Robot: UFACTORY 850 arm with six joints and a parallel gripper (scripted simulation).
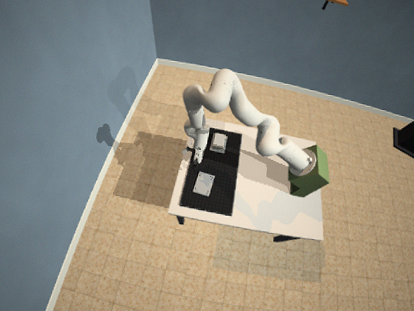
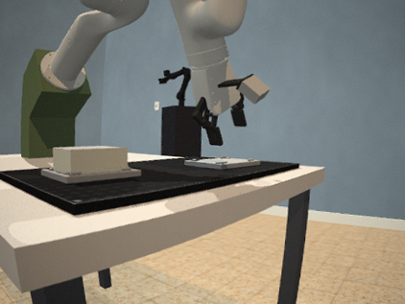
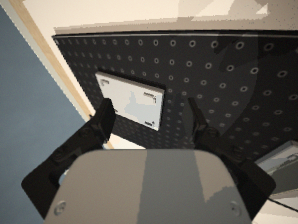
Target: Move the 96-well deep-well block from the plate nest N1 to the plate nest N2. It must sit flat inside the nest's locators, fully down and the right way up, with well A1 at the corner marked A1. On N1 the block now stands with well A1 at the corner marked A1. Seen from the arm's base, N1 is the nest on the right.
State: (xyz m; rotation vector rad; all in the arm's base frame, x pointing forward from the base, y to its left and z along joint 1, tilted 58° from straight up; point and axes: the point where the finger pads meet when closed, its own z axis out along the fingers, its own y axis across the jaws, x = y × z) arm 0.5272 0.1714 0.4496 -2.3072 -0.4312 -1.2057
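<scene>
Now: the cream deep-well block 30 mm behind my hand, 290 mm to the right of it and 50 mm below it. The rest, counted from my hand: plate nest N1: 30 mm behind, 290 mm to the right, 80 mm below; plate nest N2: 110 mm behind, 70 mm to the left, 80 mm below.
</scene>
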